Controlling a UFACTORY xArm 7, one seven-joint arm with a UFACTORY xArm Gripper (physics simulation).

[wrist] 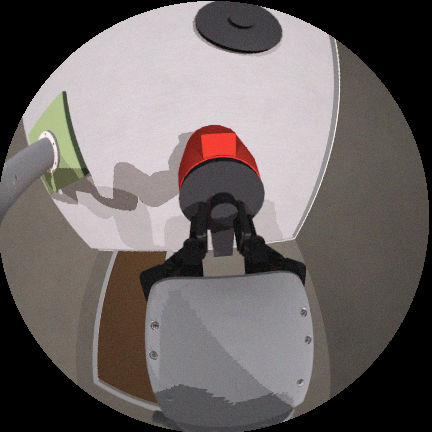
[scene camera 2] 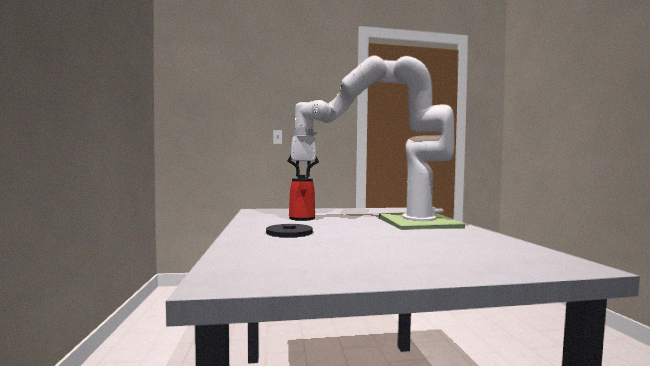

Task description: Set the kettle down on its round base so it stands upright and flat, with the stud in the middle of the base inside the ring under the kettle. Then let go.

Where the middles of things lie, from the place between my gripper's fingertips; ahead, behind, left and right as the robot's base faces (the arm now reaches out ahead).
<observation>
Now: the red kettle [scene camera 2: 302,194] 2 cm to the right of my hand and 7 cm below it.
</observation>
